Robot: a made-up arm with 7 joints.
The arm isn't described. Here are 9 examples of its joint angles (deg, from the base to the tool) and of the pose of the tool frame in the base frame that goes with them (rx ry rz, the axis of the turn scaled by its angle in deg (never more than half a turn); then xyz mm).
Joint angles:
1: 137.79 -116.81 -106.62 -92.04 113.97 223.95 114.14
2: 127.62 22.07 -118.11 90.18 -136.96 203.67 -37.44
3: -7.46 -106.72 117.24 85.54 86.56 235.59 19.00
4: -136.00 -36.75 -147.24 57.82 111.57 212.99 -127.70
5: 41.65 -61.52 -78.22 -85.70 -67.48 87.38 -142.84
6: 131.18 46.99 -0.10 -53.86 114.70 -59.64 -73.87
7: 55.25 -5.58 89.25 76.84 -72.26 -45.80 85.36
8: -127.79 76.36 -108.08 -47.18 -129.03 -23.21 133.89
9: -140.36 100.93 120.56 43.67 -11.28 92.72 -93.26
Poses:
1: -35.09 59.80 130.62 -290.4 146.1 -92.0
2: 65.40 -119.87 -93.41 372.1 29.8 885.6
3: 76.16 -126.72 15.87 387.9 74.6 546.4
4: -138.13 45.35 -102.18 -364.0 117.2 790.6
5: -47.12 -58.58 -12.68 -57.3 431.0 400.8
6: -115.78 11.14 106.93 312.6 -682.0 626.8
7: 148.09 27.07 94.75 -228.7 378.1 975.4
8: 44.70 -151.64 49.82 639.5 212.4 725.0
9: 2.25 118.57 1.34 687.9 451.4 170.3
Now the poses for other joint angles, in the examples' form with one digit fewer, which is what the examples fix.
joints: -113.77 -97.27 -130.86 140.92 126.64 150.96 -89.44
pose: -70.3 -4.1 -120.5 -171 -74 322
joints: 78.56 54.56 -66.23 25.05 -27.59 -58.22 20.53
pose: -129.3 43.3 -5.7 205 -710 796
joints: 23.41 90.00 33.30 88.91 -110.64 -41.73 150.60
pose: 58.5 93.4 -69.8 -658 -50 779
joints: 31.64 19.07 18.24 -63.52 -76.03 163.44 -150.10
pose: 23.2 -108.6 -46.4 -287 -218 611
